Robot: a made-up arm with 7 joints. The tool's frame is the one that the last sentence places.
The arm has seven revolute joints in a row. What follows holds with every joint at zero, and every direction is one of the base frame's. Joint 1 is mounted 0.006 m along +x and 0.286 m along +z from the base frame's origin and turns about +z. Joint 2 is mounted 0.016 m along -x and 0.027 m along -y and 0.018 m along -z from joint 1 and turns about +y. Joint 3 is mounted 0.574 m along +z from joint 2 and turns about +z. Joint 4 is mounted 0.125 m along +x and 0.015 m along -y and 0.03 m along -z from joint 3 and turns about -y. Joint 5 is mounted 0.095 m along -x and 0.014 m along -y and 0.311 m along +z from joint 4 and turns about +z. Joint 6 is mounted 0.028 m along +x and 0.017 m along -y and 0.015 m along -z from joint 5 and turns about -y. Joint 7 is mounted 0.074 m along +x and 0.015 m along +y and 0.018 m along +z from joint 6 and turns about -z. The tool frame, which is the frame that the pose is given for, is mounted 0.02 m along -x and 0.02 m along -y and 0.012 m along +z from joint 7; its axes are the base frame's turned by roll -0.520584, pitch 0.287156 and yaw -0.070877 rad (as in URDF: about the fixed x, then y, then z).
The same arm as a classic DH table. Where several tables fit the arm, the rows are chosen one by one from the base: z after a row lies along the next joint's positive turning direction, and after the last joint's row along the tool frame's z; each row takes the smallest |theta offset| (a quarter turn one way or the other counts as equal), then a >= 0, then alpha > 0; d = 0 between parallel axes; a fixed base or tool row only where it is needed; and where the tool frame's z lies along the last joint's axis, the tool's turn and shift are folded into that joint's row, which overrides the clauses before.
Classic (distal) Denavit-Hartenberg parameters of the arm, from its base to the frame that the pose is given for. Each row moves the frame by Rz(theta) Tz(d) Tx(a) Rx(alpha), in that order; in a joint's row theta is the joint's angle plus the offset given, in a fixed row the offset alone. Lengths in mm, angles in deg.
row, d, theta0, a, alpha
base (fixed), 0, 0, 6, 0
joint 1, 268, 0, -16, -90
joint 2, -27, 0, 0, 90
joint 3, 544, 0, 125, 90
joint 4, 29, 0, -95, -90
joint 5, 296, 0, 28, 90
joint 6, 2, 0, 74, 90
joint 7, -71, 30.35, -7.2, 146.31
tool (fixed), -49.3, 30.7, 0, 0

